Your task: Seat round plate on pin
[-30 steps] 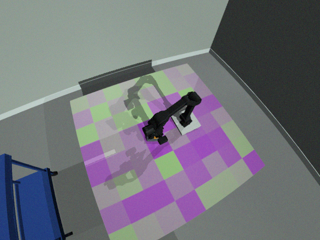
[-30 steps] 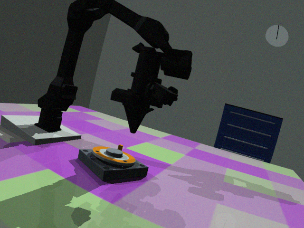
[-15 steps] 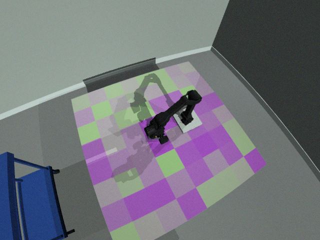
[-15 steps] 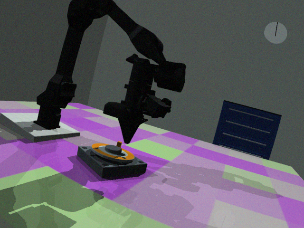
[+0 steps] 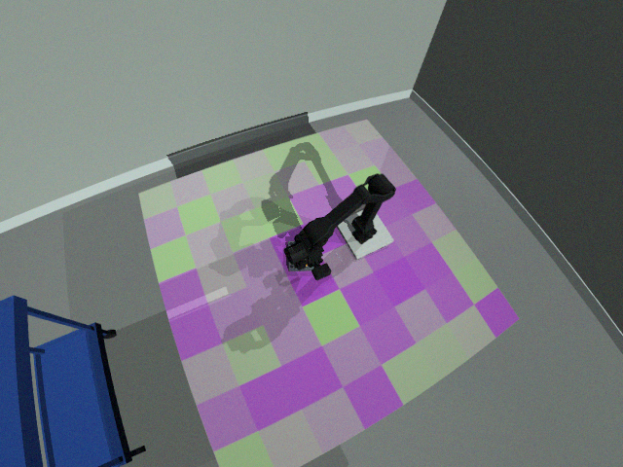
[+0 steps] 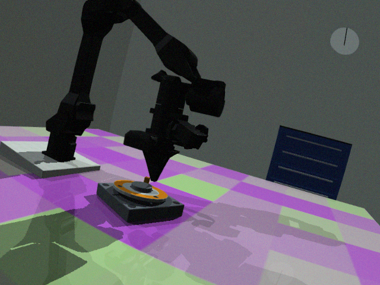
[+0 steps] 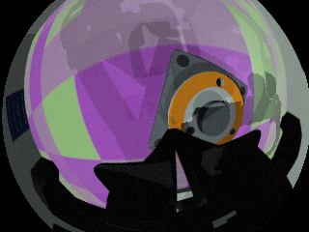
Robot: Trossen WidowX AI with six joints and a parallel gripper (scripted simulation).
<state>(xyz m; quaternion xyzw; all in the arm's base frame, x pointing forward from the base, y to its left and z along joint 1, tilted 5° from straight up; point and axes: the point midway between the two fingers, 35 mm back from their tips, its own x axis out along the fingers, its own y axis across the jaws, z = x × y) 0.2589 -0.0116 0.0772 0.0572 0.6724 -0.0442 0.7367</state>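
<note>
Now: the square base 5 cm to the right of my gripper tip and 2 cm below it.
</note>
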